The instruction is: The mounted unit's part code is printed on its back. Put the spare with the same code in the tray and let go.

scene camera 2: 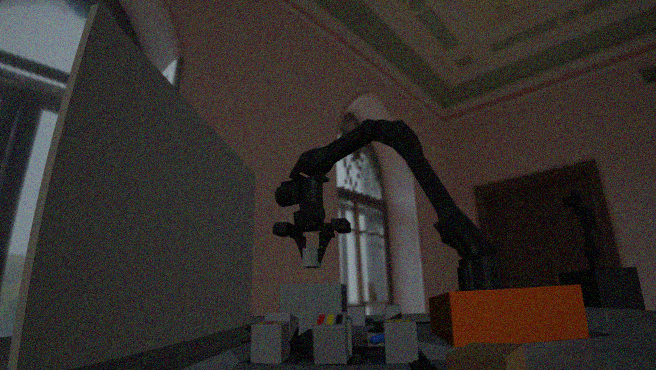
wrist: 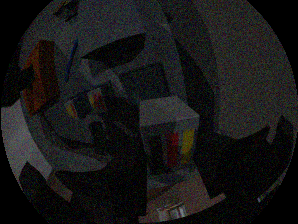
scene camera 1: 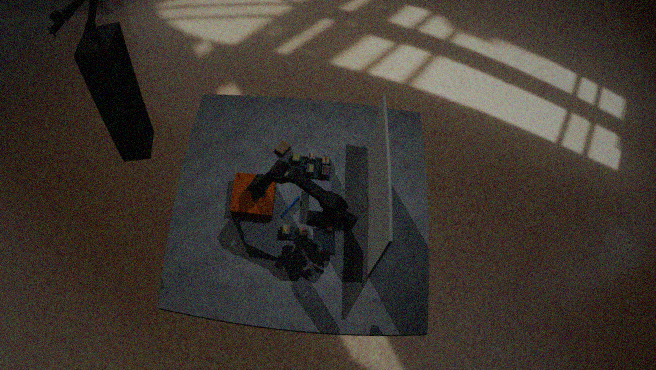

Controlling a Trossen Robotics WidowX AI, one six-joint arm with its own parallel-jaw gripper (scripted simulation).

Scene:
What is the gripper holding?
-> A grey spare block.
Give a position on a dark square tray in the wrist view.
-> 149, 82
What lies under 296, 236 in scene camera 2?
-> The gripper.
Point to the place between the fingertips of the gripper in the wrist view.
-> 163, 129

